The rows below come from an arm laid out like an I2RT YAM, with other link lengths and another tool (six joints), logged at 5 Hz.
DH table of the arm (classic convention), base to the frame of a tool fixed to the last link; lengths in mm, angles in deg. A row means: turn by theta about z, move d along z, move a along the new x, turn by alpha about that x. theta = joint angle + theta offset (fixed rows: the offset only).
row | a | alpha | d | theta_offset
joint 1 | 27.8 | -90 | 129.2 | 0
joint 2 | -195.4 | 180 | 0 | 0
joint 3 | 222 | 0 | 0 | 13.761
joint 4 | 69.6 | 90 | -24.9 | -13.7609
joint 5 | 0 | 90 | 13.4 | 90
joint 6 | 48.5 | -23.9 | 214.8 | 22.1
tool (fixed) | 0 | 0 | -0.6 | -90
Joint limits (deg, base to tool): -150..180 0..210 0..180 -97..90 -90..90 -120..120
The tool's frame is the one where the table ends.
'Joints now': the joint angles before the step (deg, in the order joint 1, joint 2, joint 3, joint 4, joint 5, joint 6). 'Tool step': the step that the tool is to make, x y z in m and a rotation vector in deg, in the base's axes. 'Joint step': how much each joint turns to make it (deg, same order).
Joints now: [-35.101 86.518 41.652 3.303 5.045 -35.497]
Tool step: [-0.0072 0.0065 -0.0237 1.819 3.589 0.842]
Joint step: [0.043 2.848 -0.459 -0.591 -0.184 -0.970]
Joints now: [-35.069 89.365 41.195 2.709 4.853 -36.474]
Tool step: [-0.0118 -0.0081 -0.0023 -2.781 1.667 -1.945]
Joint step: [-0.079 0.476 -1.813 2.635 3.611 -0.956]
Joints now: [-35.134 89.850 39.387 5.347 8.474 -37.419]
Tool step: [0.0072 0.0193 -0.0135 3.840 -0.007 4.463]
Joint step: [0.046 -0.308 -1.093 -1.317 -5.328 -1.013]
